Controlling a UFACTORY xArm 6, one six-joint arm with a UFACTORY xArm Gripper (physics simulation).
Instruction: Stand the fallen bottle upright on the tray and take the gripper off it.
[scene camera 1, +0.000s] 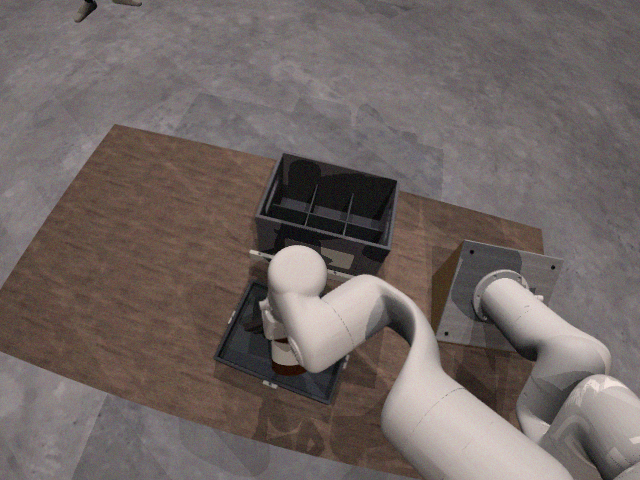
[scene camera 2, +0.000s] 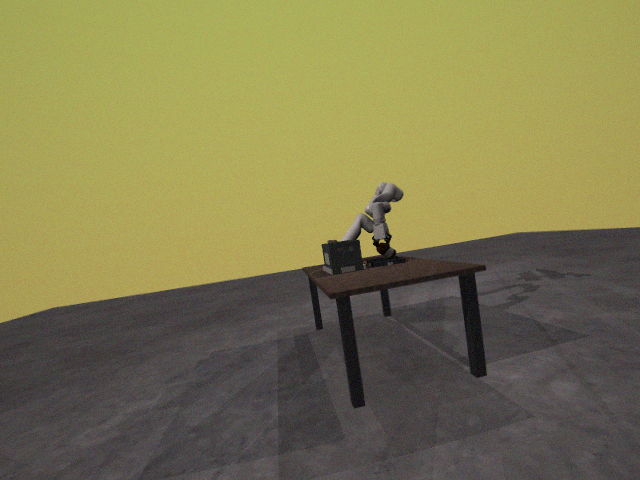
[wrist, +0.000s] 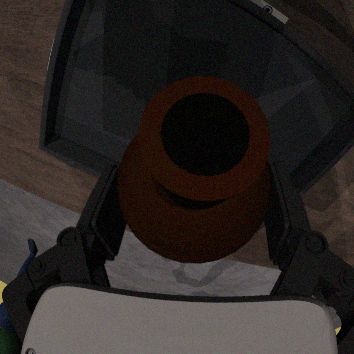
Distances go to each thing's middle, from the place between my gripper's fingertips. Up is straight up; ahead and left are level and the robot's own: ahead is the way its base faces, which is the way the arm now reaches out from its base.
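Scene:
Position of the brown bottle (scene camera 1: 283, 362) relative to my hand: 10 mm to the left of it, 10 mm below it.

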